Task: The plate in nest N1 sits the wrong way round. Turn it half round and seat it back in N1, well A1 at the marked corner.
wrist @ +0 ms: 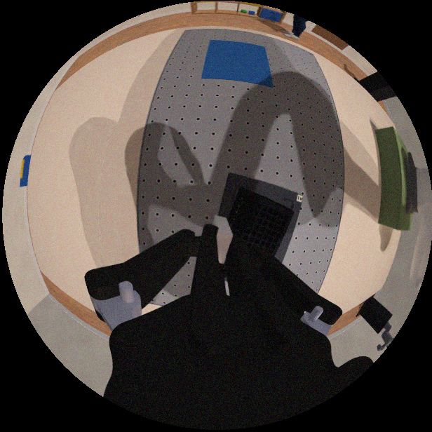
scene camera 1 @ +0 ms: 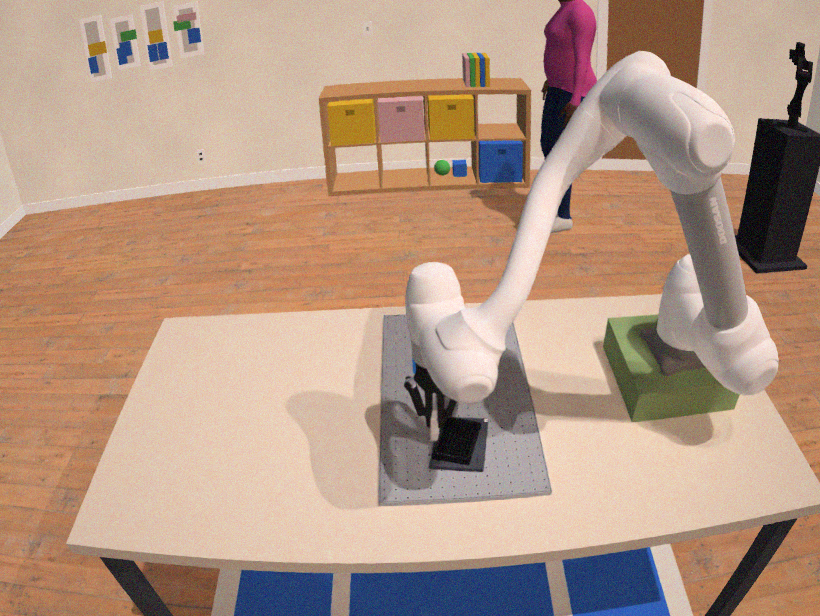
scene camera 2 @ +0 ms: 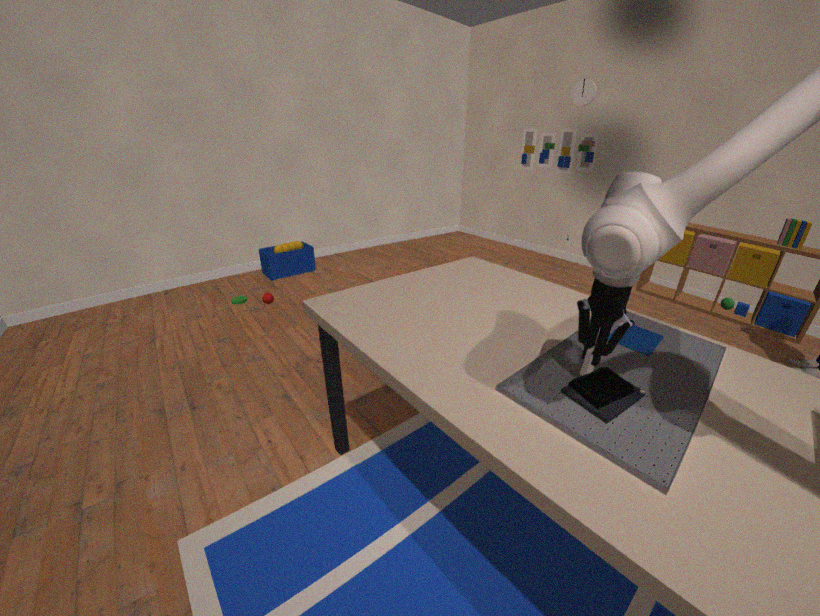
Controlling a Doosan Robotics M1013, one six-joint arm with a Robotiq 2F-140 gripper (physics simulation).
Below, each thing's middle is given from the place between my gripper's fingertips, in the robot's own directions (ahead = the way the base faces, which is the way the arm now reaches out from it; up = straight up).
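Scene:
The dark grey nest (wrist: 277, 194) is 5 cm behind my hand, 2 cm to the left of it and 1 cm below it. You'd find the black well plate (scene camera 1: 457, 439) 2 cm to the left of my hand and 5 cm behind it, and then there's the blue rectangle (scene camera 2: 636, 338), which is 33 cm to the right of my hand, 4 cm behind it and 2 cm below it.

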